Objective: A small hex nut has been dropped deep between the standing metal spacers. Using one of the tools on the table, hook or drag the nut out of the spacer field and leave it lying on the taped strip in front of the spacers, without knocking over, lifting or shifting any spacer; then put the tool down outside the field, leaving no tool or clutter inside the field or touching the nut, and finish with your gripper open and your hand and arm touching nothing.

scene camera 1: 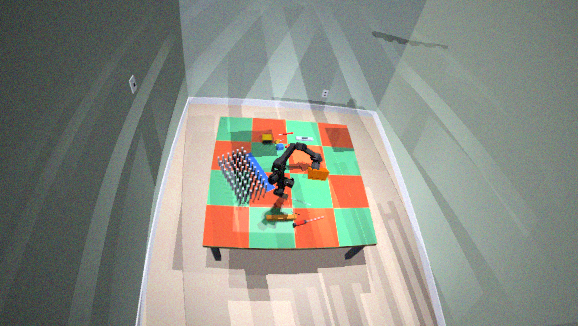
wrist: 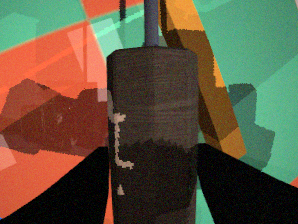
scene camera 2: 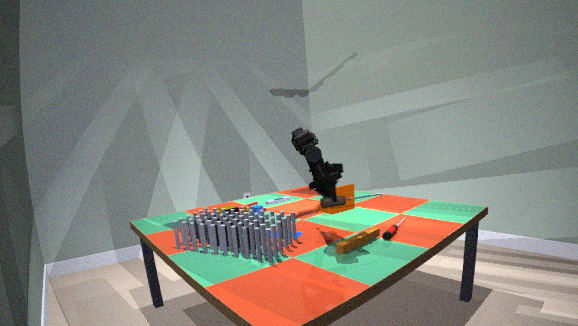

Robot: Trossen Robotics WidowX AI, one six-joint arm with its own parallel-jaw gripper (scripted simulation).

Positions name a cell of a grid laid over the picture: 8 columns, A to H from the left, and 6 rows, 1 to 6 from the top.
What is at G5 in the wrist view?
The gripper.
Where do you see a brown wooden handle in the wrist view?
E3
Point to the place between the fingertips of the gripper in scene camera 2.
E4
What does the gripper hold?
A brown wooden handle.
